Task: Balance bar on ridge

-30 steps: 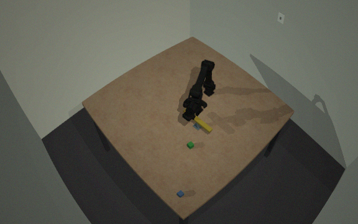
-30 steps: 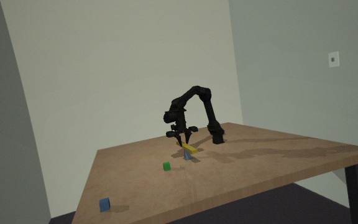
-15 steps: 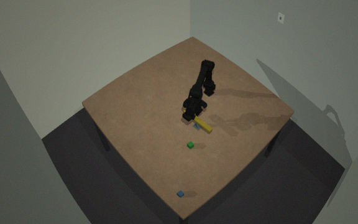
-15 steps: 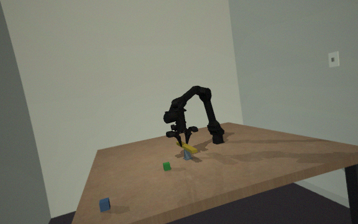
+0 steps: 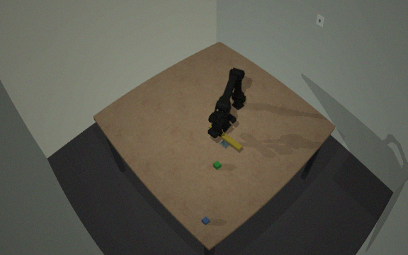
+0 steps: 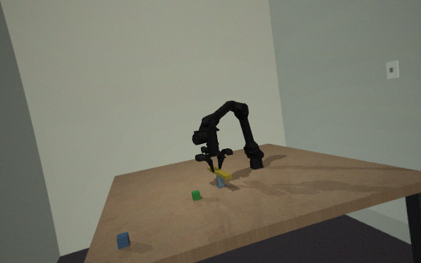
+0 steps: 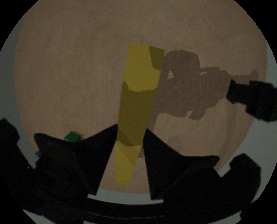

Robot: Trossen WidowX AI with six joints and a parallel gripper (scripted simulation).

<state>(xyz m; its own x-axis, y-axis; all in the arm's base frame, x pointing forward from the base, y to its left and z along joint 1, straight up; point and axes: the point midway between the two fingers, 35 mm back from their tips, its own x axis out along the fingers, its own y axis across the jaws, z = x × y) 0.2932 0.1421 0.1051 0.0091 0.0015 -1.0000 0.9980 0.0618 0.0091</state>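
My gripper tip is now 3 cm to the right of the yellow bar. Also, from my gripper tip: blue cube: 45 cm ahead, 36 cm to the left, 5 cm below; then green cube: 15 cm ahead, 12 cm to the left, 5 cm below.
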